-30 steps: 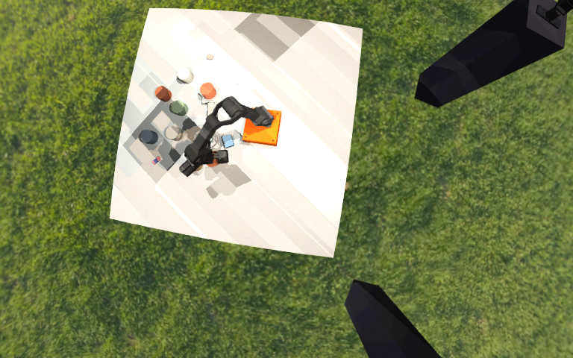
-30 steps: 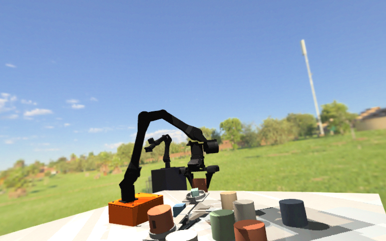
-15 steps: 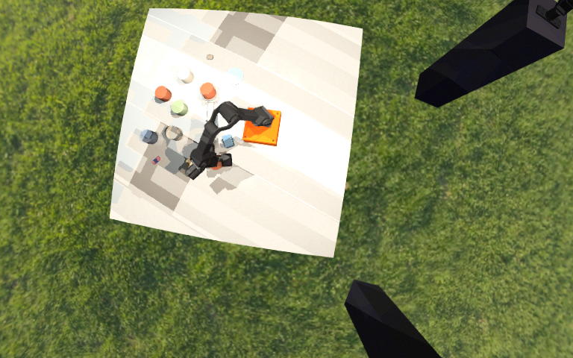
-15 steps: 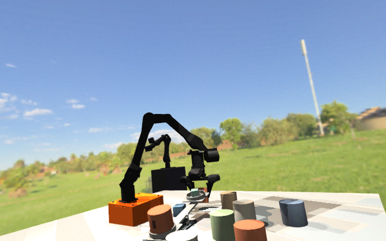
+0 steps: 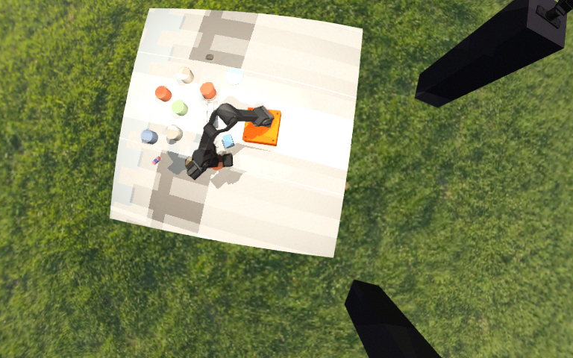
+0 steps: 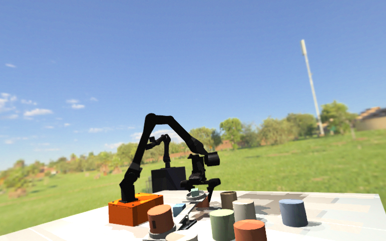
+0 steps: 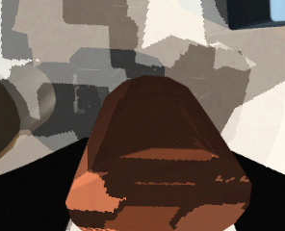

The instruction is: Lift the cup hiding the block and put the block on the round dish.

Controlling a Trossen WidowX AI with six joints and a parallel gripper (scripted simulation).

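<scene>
Right now the mint-green block is 7 cm ahead of my gripper tip, 10 cm to the right of it and 6 cm above it. From my gripper tip the other things lie so: small balance: 12 cm ahead, 21 cm to the right, 1 cm above; then tan cup: 11 cm ahead, 6 cm to the left, 1 cm above; then green cup: 32 cm ahead, 21 cm to the right, 1 cm above.
</scene>
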